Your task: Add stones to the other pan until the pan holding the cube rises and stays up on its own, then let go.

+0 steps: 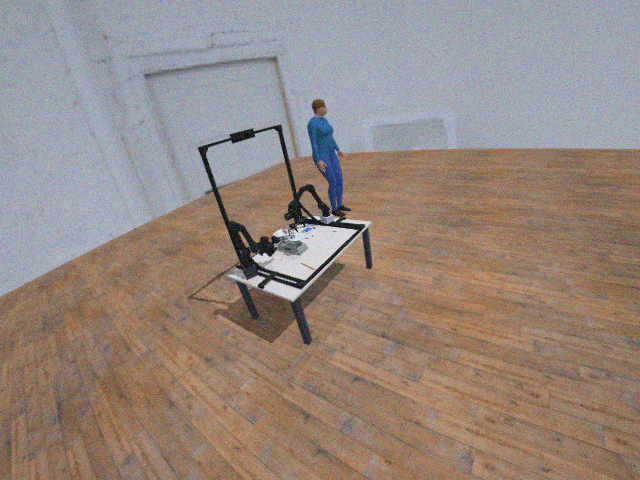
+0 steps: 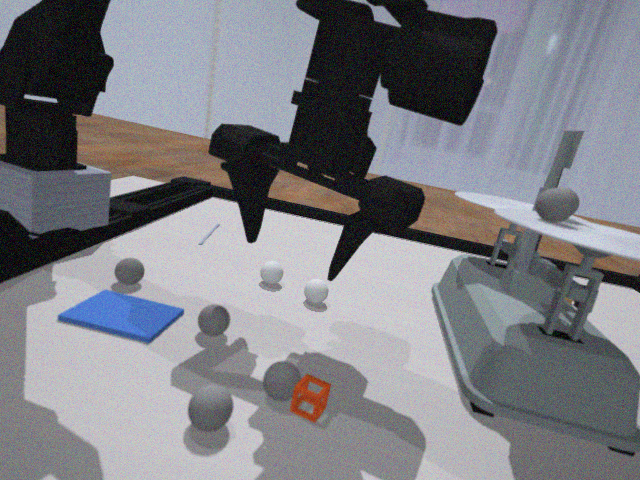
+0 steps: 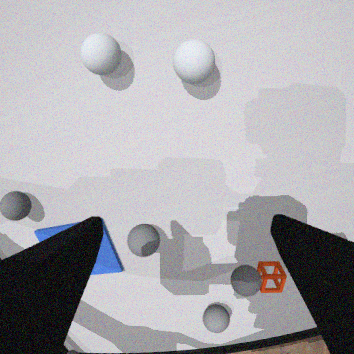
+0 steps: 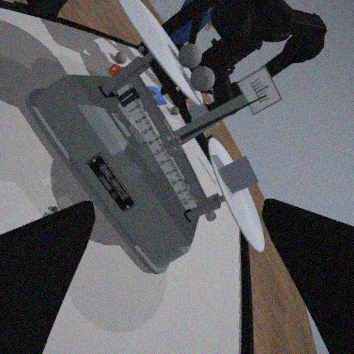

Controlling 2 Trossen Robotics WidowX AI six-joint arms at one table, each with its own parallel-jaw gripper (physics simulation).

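Where they show: left gripper, fingertip midpoint: (image 1: 301, 229) (image 2: 290, 260) (image 3: 188, 224) (image 4: 171, 96); right gripper, fingertip midpoint: (image 1: 278, 243) (image 4: 179, 208); left arm's base, link origin: (image 1: 326, 215) (image 2: 41, 163); right arm's base, link origin: (image 1: 248, 266).
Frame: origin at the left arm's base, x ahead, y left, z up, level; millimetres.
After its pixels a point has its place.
A grey-green balance scale (image 1: 292, 246) {z -23, x 569, y 179 mm} (image 2: 558, 382) {z -45, x 563, y -12 mm} (image 4: 75, 115) {z -38, x 612, y 50 mm} stands on the table. A grey cube (image 4: 239, 175) {z 72, x 559, y 184 mm} rests on one white pan (image 4: 245, 222) {z 56, x 563, y 232 mm}. Two grey stones (image 4: 190, 55) {z 84, x 540, y 41 mm} (image 4: 203, 78) {z 85, x 549, y 76 mm} lie on the other pan (image 4: 150, 30) {z 68, x 590, y 21 mm} (image 2: 604, 236) {z 68, x 564, y 18 mm}. Which pan is lower is hard to tell. Two white stones (image 2: 271, 272) {z -69, x 272, y 72 mm} (image 2: 315, 291) {z -69, x 334, y 60 mm} (image 3: 100, 54) {z -62, x 272, y 79 mm} (image 3: 194, 61) {z -60, x 331, y 70 mm} and several grey ones (image 2: 129, 271) {z -69, x 170, y -41 mm} (image 2: 214, 319) {z -67, x 291, y -72 mm} (image 3: 144, 240) {z -63, x 289, y -55 mm} lie on the table. My left gripper (image 2: 292, 259) {z -16, x 326, y -13 mm} (image 3: 188, 224) {z -16, x 326, y -13 mm} is open and empty above the table near the white stones. My right gripper (image 4: 179, 208) {z 58, x 682, y 170 mm} is open and empty, facing the scale.
A blue slab (image 2: 121, 315) {z -83, x 213, y -93 mm} (image 3: 107, 255) {z -83, x 244, y -88 mm} lies among the grey stones. An orange open-frame cube (image 2: 310, 397) {z -70, x 401, y -116 mm} (image 3: 272, 277) {z -67, x 396, y -97 mm} is beside one grey stone (image 2: 282, 380) {z -66, x 379, y -116 mm} (image 3: 246, 280) {z -64, x 373, y -96 mm}. A thin rod (image 2: 209, 234) {z -87, x 112, y 180 mm} lies farther back. A person (image 1: 323, 149) stands behind the table (image 1: 330, 242) {z -88, x 272, y 332 mm}.
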